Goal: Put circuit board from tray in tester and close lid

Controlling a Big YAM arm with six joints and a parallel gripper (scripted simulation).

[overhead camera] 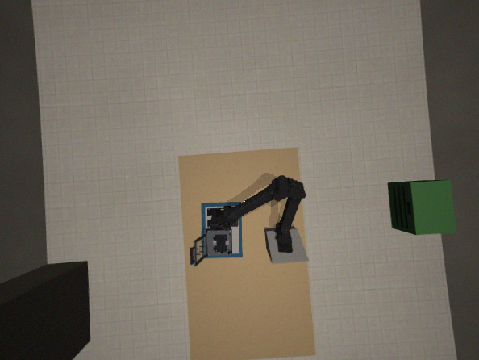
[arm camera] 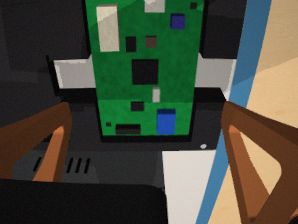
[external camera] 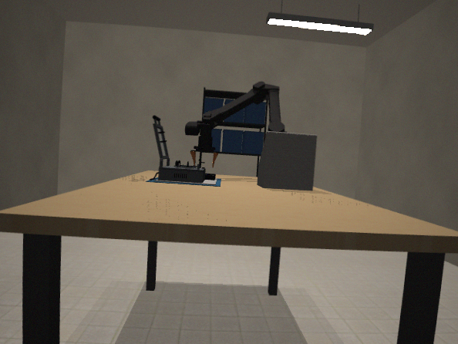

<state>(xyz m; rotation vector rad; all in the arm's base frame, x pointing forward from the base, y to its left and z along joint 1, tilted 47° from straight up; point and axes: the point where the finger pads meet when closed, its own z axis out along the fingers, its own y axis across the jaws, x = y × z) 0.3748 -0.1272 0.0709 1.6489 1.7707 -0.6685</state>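
Now: hand 5 cm above the green circuit board. From my hand the other things lie so: black latch hook: 1 cm behind, 23 cm to the left, 2 cm above; dark pin plate: 6 cm ahead, 18 cm to the left; tester lid: 18 cm ahead, 18 cm to the left, 11 cm above.
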